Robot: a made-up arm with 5 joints.
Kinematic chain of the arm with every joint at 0, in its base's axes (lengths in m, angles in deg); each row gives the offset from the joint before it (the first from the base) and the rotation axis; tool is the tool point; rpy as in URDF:
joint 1: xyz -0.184 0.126 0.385 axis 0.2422 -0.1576 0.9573
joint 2: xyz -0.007 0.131 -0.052 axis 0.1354 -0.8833 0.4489
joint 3: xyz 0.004 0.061 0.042 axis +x
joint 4: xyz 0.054 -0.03 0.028 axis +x
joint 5: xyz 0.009 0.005 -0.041 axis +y
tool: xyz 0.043 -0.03 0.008 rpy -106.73 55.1 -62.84
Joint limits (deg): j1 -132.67..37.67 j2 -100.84..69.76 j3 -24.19..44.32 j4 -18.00..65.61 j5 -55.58..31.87
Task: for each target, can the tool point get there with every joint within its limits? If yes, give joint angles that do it. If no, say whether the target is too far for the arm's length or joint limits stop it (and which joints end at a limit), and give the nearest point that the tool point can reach.
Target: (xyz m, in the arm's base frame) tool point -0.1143 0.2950 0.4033
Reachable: yes | joints 2.95 27.85 -2.38 13.11 14.82
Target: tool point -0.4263 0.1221 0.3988
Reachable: no: joint limits stop it (at a limit: joint 1, joint 2, joint 3, joint 4, joint 5) | nearest point -0.3256 0.1925 0.4553 | short by 0.135 m
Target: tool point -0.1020 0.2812 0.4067
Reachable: yes | joints -3.40 14.29 -13.44 40.98 -35.55
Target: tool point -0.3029 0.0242 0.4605
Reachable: no: joint limits stop it (at a limit: joint 1, joint 3, joint 4, joint 5) | nearest point -0.2127 -0.0128 0.3305 | short by 0.162 m
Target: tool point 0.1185 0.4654 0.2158
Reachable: no: too far | nearest point -0.0348 0.2902 0.3098 | short by 0.251 m
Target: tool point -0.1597 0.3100 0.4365
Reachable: yes | joints -0.24 51.18 -15.48 44.89 -4.76
